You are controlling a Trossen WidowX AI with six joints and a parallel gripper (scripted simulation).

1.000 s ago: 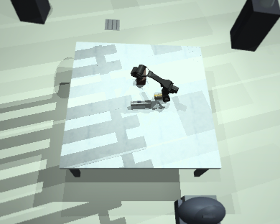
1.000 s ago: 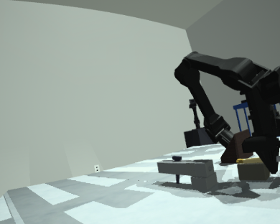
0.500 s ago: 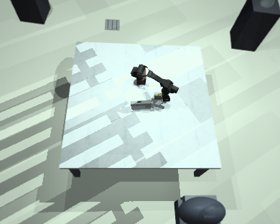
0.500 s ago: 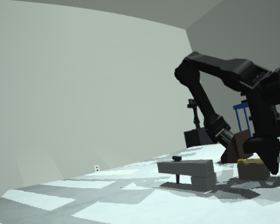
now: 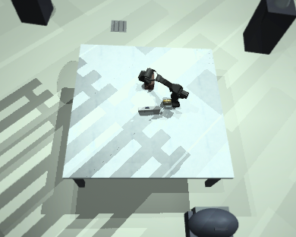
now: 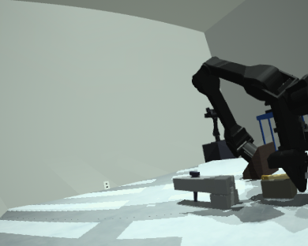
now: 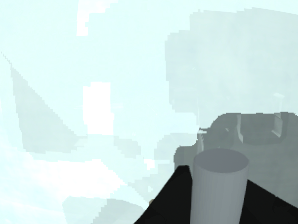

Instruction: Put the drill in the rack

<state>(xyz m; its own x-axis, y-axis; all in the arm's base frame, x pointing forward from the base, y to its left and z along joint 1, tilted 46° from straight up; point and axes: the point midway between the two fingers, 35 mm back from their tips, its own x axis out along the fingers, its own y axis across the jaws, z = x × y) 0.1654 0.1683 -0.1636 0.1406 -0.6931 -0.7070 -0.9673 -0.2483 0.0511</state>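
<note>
Right now the drill is 1 cm ahead of my gripper tip, 4 cm to the right of it and 3 cm above it. From my gripper tip the other things lie so: grey block 12 cm ahead, 20 cm to the right, 3 cm above; thin dark pin 12 cm ahead, 23 cm to the right, 4 cm above.
</note>
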